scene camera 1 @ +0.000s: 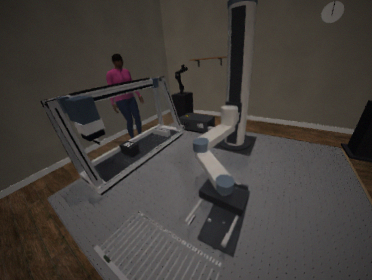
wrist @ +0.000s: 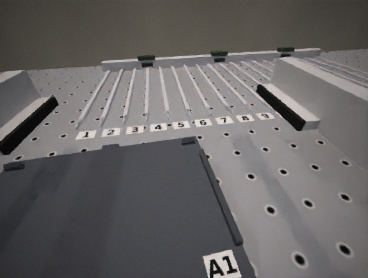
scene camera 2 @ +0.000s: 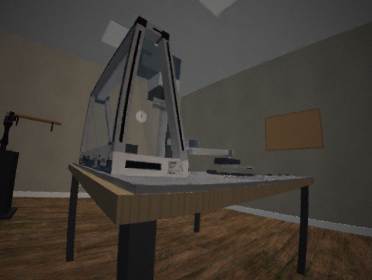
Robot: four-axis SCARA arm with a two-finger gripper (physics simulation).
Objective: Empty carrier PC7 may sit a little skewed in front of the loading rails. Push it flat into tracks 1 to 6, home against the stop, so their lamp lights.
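Pixels of known places: gripper, fingertip midpoint: (scene camera 1: pixel 203 233) (wrist: pixel 159 81) (scene camera 2: pixel 247 166); arm's base, link origin: (scene camera 1: pixel 233 143).
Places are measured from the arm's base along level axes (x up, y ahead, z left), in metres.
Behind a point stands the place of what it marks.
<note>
Carrier PC7, a dark grey flat plate (scene camera 1: pixel 217 236) {x 0.024, y 0.733, z 0.156 m} (wrist: pixel 125 200) {x 0.024, y 0.725, z 0.144 m}, lies on the perforated mat. Its front edge is near track labels 1 to 6, with a strip of mat between them. In the wrist view its left front corner is left of label 1 and its right front corner is below labels 5 and 6. The white loading rails (wrist: pixel 147 95) {x 0.017, y 0.878, z 0.134 m} run back to the stop bar (wrist: pixel 180 61) {x 0.023, y 0.999, z 0.074 m}, which carries dark green lamp blocks. My gripper (scene camera 1: pixel 209 230) {x 0.072, y 0.771, z 0.118 m} (wrist: pixel 159 81) {x 0.072, y 0.771, z 0.118 m} is open, its fingers wide apart above and ahead of the carrier's front edge. The carrier's rear is outside the wrist view.
A gantry frame (scene camera 1: pixel 120 90) {x 0.477, y 0.447, z -0.623 m} (scene camera 2: pixel 131 90) {x 0.245, y 0.850, z -0.681 m} with a small black box (scene camera 1: pixel 130 148) {x 0.128, y 0.557, z -0.518 m} inside stands left of the arm in scene camera 1. The arm's column (scene camera 1: pixel 242 75) {x 0.506, y 0.065, z 0.037 m} is behind. A person in pink (scene camera 1: pixel 120 77) stands beyond the frame. The wooden table edge (scene camera 2: pixel 200 201) {x -0.019, y 1.050, z -0.594 m} shows in scene camera 2.
</note>
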